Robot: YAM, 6 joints.
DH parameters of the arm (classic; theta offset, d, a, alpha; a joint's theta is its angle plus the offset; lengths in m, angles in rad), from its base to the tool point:
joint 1: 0 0.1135 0.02 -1.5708
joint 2: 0 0 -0.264 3.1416
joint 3: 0.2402 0 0.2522 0
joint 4: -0.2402 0 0.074 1.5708
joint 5: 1.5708 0 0 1.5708
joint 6: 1.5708 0.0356 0 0
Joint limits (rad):
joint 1: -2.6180..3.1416
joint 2: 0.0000..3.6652
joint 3: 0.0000..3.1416
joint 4: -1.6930..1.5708
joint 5: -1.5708..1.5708
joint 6: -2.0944..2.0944
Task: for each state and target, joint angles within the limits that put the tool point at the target. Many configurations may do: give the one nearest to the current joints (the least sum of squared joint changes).
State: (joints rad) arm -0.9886 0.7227 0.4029 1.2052 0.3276 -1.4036
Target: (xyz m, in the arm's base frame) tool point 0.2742 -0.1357 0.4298
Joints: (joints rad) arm -0.4335 1.4019 1.0867 1.0759 0.2257 -1.4036
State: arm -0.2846 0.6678 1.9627 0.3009 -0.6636 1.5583
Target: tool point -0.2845 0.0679 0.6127
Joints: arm -0.1653 0.6453 2.2302 0.3565 -0.6016 1.5583
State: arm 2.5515 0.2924 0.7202 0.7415 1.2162 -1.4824
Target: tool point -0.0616 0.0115 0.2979
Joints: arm 3.1416 0.0348 0.1806 0.6953 0.3289 -1.4824
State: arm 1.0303 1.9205 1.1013 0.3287 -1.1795 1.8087
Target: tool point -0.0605 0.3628 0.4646
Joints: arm 1.6475 1.6411 1.6104 0.4411 -1.1517 1.8087
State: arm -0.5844 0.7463 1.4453 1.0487 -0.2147 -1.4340
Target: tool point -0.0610 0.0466 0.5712
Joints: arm -0.5550 0.5897 1.2971 1.0875 -0.2112 -1.4340
